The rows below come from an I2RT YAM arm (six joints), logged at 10 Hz.
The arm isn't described. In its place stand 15 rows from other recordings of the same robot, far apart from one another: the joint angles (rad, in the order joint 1, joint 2, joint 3, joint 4, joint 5, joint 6), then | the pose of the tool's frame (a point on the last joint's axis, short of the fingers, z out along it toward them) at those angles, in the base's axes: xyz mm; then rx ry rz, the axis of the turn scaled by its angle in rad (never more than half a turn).
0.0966, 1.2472, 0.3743, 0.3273, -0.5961, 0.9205 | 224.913 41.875 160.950 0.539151 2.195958 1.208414
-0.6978, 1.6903, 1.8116, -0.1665, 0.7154, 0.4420 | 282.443 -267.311 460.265 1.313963 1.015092 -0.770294
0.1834, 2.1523, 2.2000, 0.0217, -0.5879, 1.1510 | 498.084 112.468 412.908 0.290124 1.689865 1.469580
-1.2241, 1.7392, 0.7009, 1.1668, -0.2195, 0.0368 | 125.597 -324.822 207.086 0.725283 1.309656 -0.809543
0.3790, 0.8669, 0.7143, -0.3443, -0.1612, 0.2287 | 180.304 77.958 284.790 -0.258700 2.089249 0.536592
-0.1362, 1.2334, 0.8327, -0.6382, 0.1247, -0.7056 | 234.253 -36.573 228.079 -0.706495 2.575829 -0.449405
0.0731, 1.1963, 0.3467, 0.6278, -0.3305, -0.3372 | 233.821 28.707 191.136 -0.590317 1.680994 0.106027
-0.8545, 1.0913, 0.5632, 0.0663, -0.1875, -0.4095 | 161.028 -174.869 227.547 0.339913 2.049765 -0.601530
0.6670, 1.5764, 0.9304, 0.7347, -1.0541, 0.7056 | 251.484 237.411 286.031 -0.965514 1.584805 1.789387
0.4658, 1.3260, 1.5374, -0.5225, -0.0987, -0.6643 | 254.978 132.103 446.207 -1.063449 1.550995 -0.043367
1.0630, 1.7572, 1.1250, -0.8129, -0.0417, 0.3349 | 152.245 276.644 167.852 -1.095920 2.864870 0.173163
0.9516, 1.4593, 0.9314, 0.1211, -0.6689, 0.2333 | 171.287 278.376 263.953 -1.197997 1.812860 1.388989
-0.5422, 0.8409, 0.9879, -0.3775, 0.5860, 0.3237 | 142.699 -108.950 381.801 1.122810 1.424165 -0.681356
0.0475, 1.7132, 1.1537, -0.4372, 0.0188, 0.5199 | 356.103 16.258 203.620 0.610434 2.505571 0.189816
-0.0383, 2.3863, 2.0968, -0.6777, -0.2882, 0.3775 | 525.521 -10.011 193.011 0.413721 2.519450 0.498816
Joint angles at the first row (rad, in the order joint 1, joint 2, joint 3, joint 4, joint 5, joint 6):
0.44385, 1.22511, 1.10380, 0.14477, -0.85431, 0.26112
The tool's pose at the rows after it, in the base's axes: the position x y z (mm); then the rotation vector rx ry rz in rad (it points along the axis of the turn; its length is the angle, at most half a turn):
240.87 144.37 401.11 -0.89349 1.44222 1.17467
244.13 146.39 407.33 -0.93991 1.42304 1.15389
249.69 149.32 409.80 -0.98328 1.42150 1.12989
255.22 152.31 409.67 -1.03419 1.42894 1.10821
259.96 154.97 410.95 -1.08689 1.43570 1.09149
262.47 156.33 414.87 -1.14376 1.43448 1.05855
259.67 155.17 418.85 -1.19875 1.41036 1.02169
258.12 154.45 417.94 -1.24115 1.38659 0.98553
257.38 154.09 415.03 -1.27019 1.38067 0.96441
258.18 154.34 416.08 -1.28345 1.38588 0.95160
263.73 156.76 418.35 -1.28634 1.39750 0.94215
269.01 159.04 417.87 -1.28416 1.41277 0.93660
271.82 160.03 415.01 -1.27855 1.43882 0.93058
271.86 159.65 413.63 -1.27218 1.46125 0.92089
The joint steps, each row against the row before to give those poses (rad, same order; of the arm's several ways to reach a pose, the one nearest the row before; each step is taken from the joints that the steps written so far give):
-0.00116, 0.01066, 0.04158, -0.04770, -0.01832, -0.04997
0.00002, 0.02140, 0.04656, -0.04422, -0.01868, -0.05416
-0.00002, 0.02974, 0.04615, -0.05725, -0.01222, -0.06219
0.00000, 0.03089, 0.04460, -0.07360, -0.01526, -0.07325
0.00003, 0.03091, 0.05227, -0.08468, -0.01715, -0.07400
-0.00003, 0.02516, 0.06026, -0.10072, -0.00765, -0.09080
0.00000, 0.00154, 0.03322, -0.07365, -0.00725, -0.08622
0.00000, -0.00115, 0.00647, -0.03737, -0.00077, -0.07134
0.00002, 0.00038, 0.00001, -0.03127, 0.00080, -0.04956
-0.00002, 0.00877, 0.01984, -0.03360, 0.00531, -0.02597
0.00001, 0.02748, 0.03774, -0.02553, 0.00916, -0.01106
0.00000, 0.02250, 0.02175, -0.01144, 0.00954, -0.00266
0.00001, 0.01068, 0.00458, -0.01221, 0.01451, 0.00001
-0.00003, 0.00002, 0.00005, -0.01378, 0.01600, -0.00002

